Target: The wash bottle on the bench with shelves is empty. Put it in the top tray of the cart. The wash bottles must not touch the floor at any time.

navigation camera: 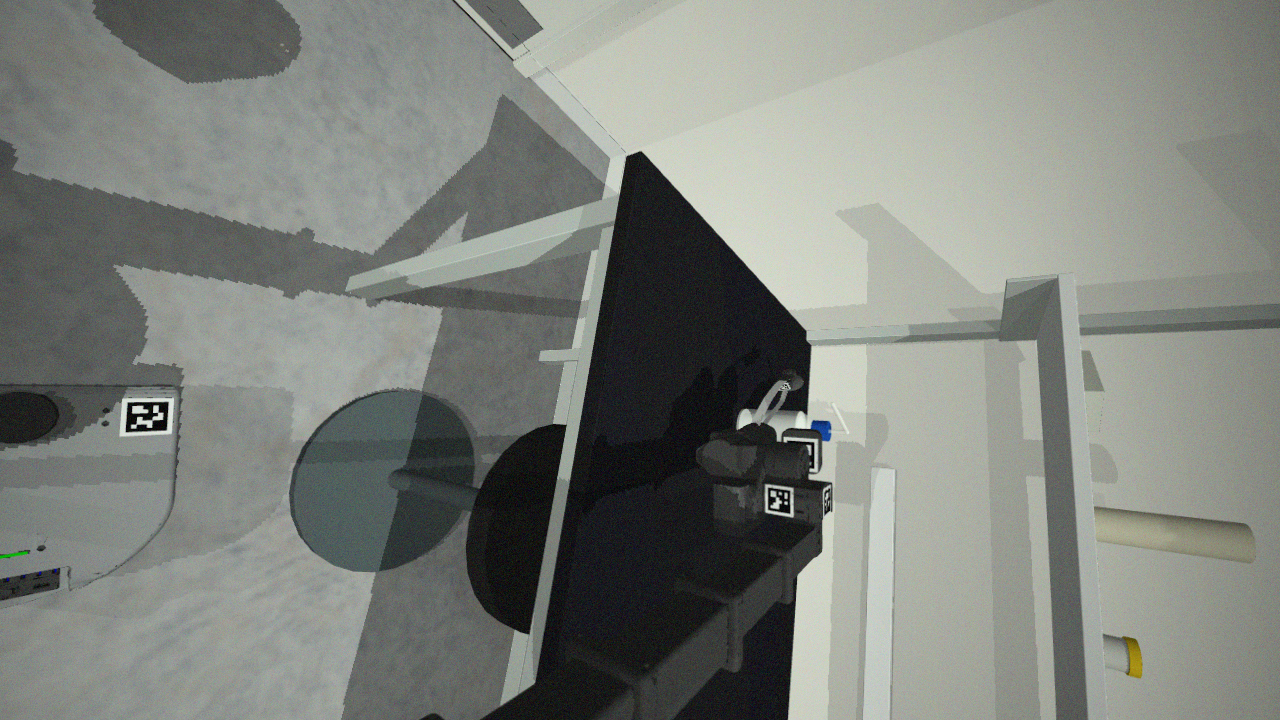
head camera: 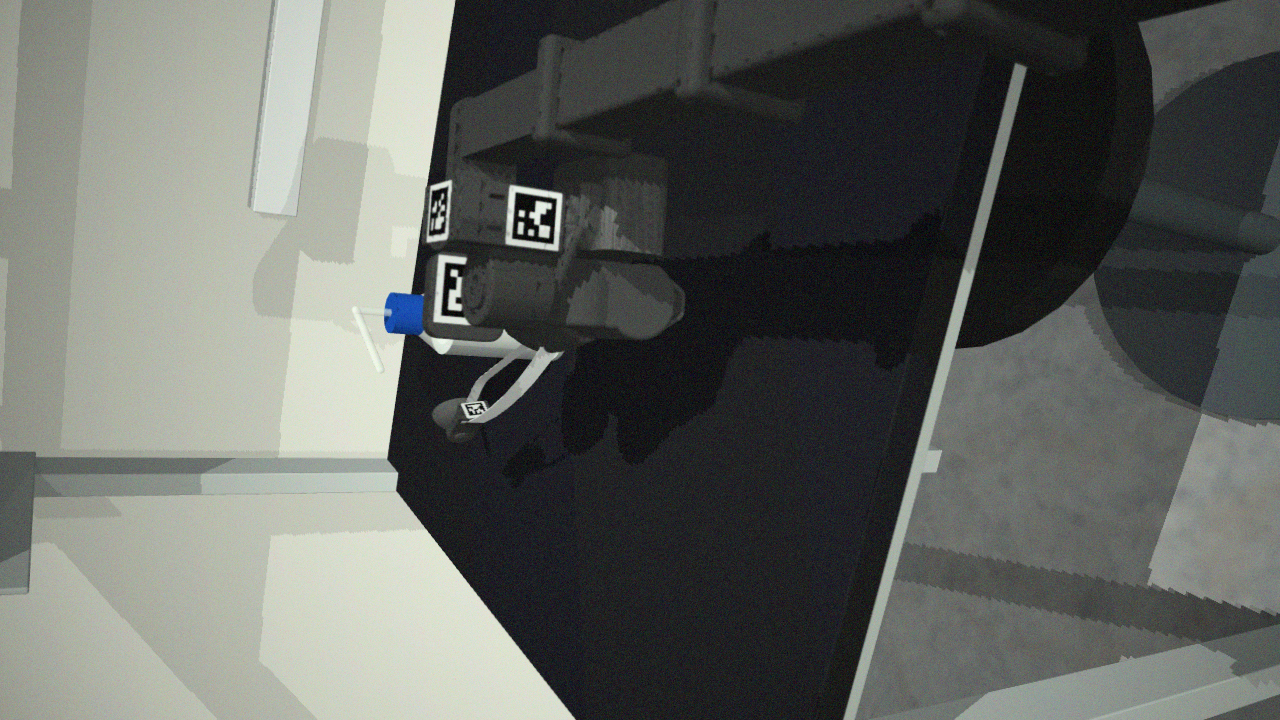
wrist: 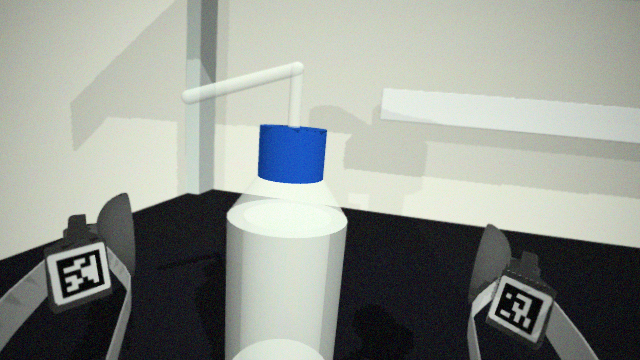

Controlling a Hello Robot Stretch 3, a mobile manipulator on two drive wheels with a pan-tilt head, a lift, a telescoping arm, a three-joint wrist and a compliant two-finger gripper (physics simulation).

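Frame: origin at the robot's base, x ahead, y left, z up, level; millimetres.
Seen in the pictures: gripper, between the fingertips: [wrist: 307,237]; robot's base, origin of its link: [navigation camera: 19,413].
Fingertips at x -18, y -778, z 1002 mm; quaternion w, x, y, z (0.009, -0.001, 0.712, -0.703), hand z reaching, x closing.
Note:
Offsets run from my fingertips to a thing's top centre. Level surfaces: height alone.
The white wash bottle {dy +7, dx +20, dz +87 mm} [head camera: 402,313] [navigation camera: 787,419] [wrist: 286,280] with its blue cap and bent white spout stands upright on the black bench top {dz -87 mm} [head camera: 716,555] [navigation camera: 653,295] [wrist: 425,250], close to its back edge. My gripper [wrist: 307,237] is open wide. In the wrist view, one fingertip is on each side of the bottle body below the shoulder, with a gap on both sides. In the head view, one finger shows beside the bottle, while the wrist hides the other finger and part of the bottle. The bottle's base is cut off in the wrist view. The cart does not show.
A stool's dark seat [head camera: 1056,205] [navigation camera: 514,537] and round foot [head camera: 1226,340] [navigation camera: 340,492] are at the bench's front. A pale rail [head camera: 286,107] [navigation camera: 881,582] [wrist: 500,115] is behind the bench. A cream cylinder {dy -216, dx -125, dz +548 mm} [navigation camera: 1172,534] and a yellow-capped item {dy -175, dx -297, dz +430 mm} [navigation camera: 1132,656] show beyond the shelf beam [navigation camera: 1065,492].

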